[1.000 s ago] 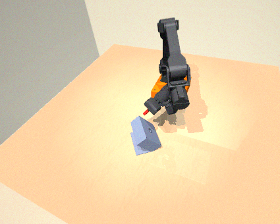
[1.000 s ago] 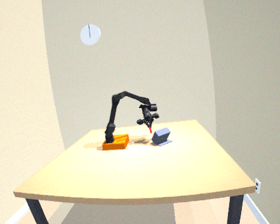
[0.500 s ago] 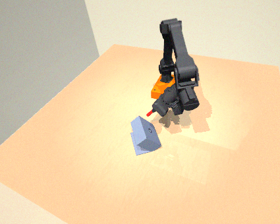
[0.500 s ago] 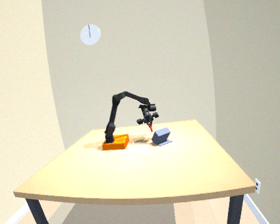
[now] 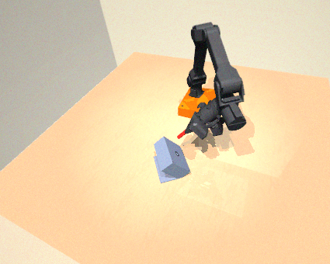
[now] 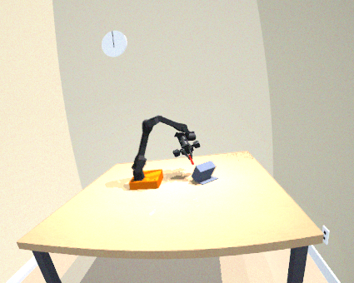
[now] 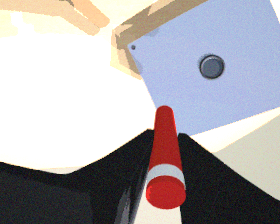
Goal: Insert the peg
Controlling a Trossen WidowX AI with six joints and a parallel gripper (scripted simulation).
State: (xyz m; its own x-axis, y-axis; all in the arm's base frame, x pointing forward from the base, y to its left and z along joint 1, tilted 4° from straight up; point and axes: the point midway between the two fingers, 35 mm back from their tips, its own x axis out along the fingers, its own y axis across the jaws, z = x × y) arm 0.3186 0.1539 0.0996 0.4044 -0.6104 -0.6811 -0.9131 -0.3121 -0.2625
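The sloped panel is 80 mm below my gripper tip, 80 mm ahead of it and 20 mm to the right of it. From my gripper tip the other things lie so: red peg: 10 mm to the left, 10 mm behind, 10 mm above.
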